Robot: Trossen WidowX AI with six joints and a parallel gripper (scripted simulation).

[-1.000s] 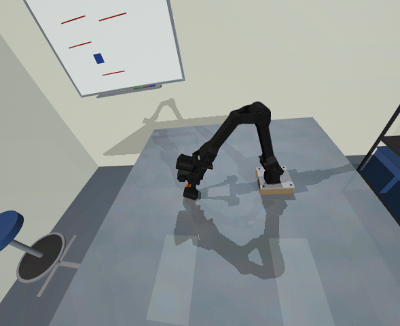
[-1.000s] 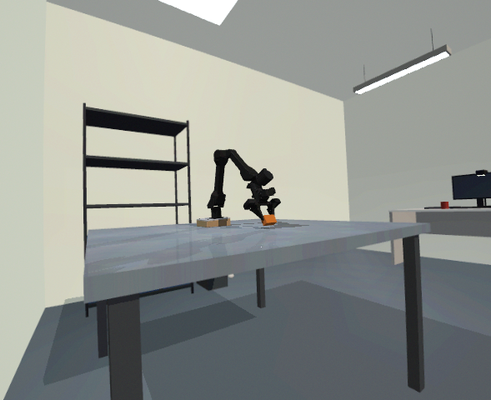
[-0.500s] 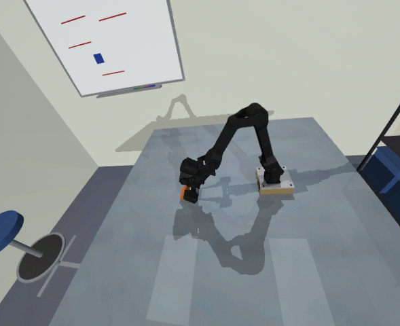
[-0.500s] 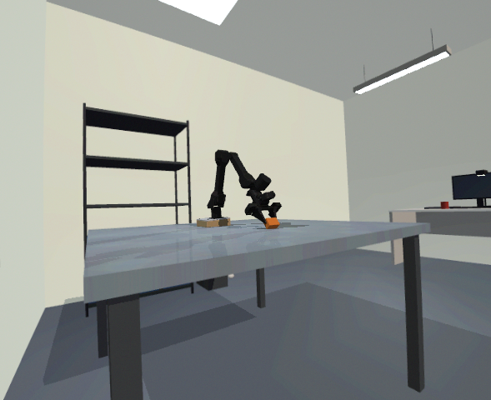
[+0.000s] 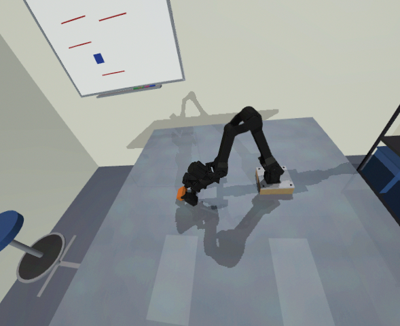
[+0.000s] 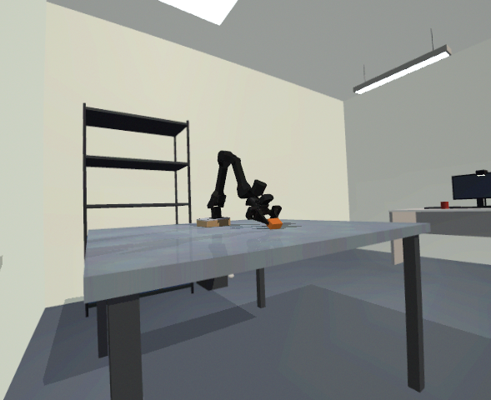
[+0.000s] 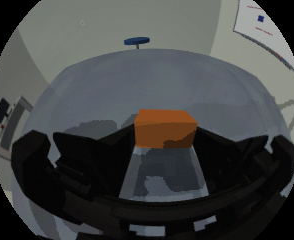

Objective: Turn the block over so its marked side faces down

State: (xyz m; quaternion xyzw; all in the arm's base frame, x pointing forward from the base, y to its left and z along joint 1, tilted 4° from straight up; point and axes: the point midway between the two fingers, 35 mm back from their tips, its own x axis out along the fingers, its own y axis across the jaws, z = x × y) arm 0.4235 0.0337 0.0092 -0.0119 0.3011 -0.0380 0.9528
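Now: the block 1 cm below my gripper tip.
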